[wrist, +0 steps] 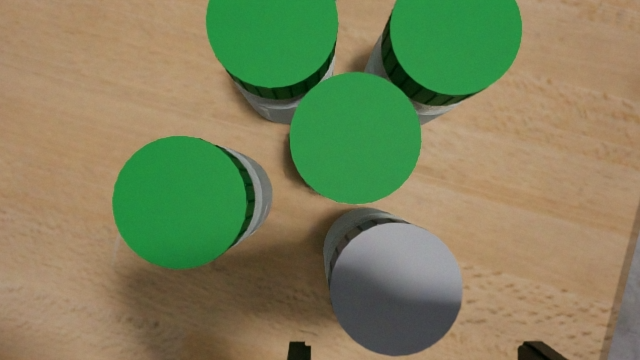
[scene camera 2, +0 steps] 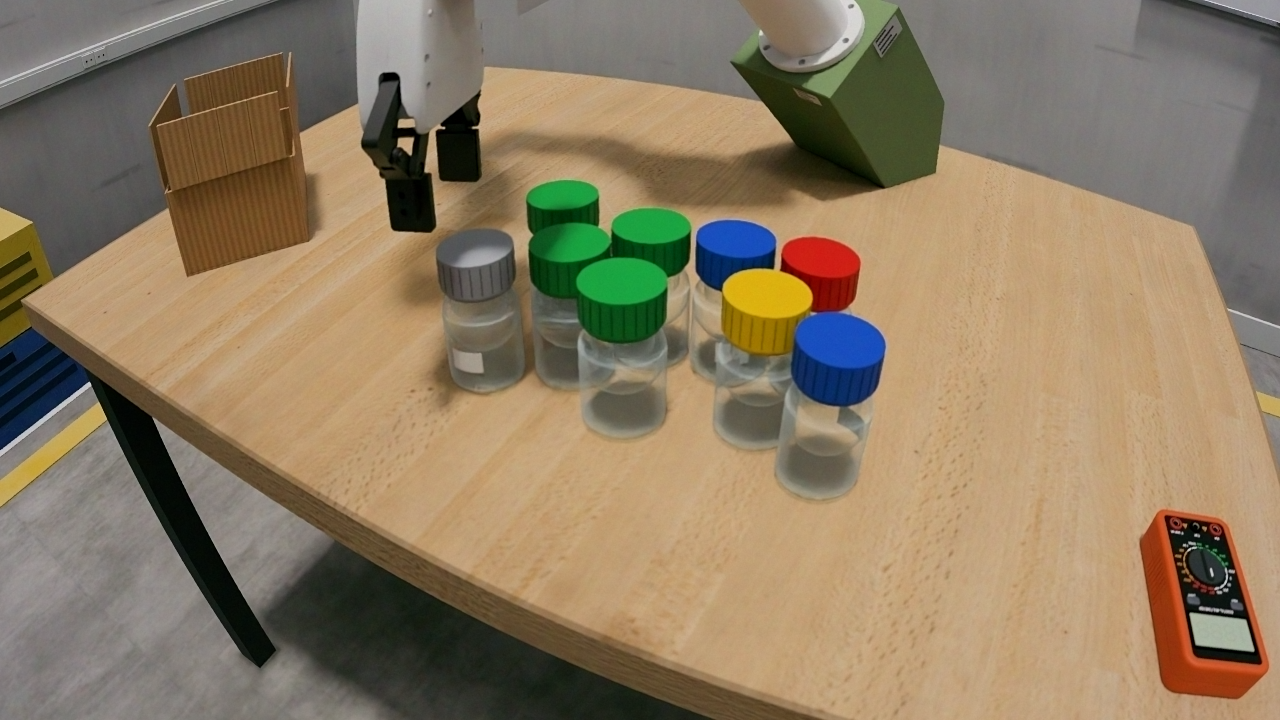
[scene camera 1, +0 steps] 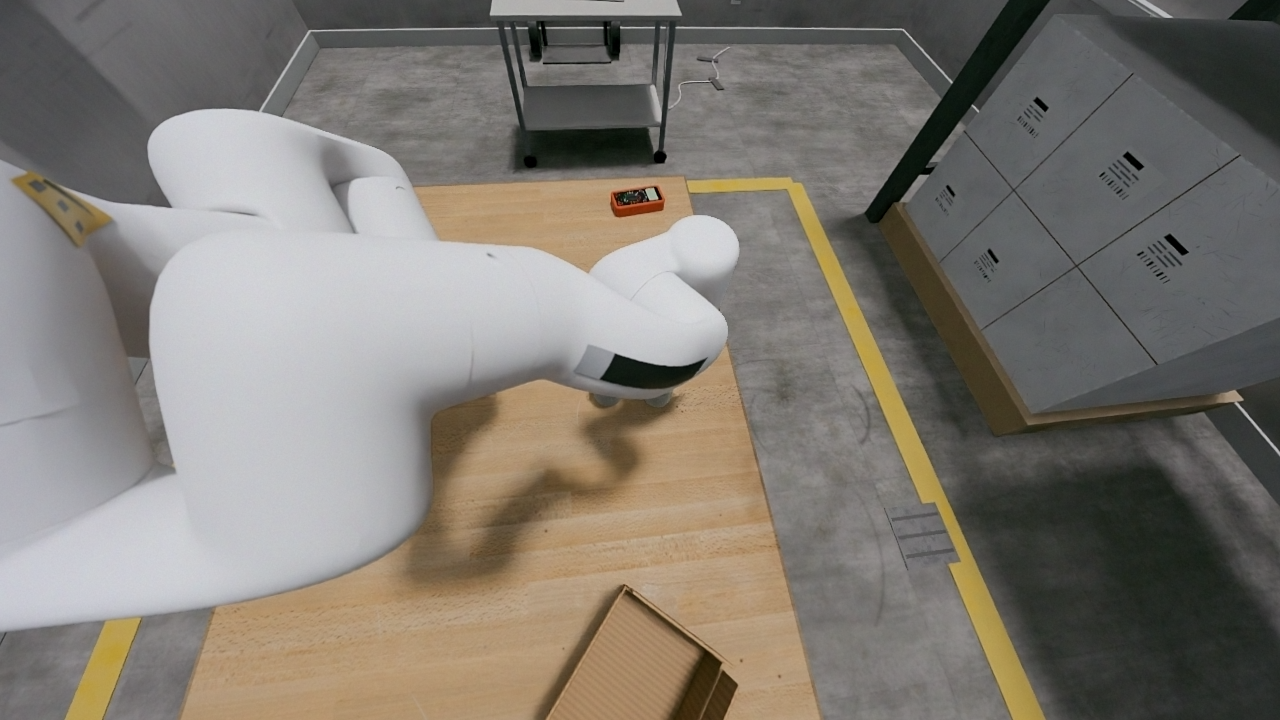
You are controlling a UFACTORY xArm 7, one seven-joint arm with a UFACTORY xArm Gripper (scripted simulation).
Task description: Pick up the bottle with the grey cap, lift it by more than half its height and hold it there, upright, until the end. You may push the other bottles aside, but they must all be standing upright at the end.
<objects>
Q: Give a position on a red-capped bottle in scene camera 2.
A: At 830, 269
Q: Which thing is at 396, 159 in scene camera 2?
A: The gripper.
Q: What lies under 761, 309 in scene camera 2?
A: A yellow-capped bottle.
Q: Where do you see a green-capped bottle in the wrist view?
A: At 274, 60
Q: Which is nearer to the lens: the cardboard box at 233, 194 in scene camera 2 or the green-capped bottle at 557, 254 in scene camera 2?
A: The green-capped bottle.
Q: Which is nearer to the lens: the green-capped bottle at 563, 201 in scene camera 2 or the cardboard box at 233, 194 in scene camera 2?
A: The green-capped bottle.
</objects>
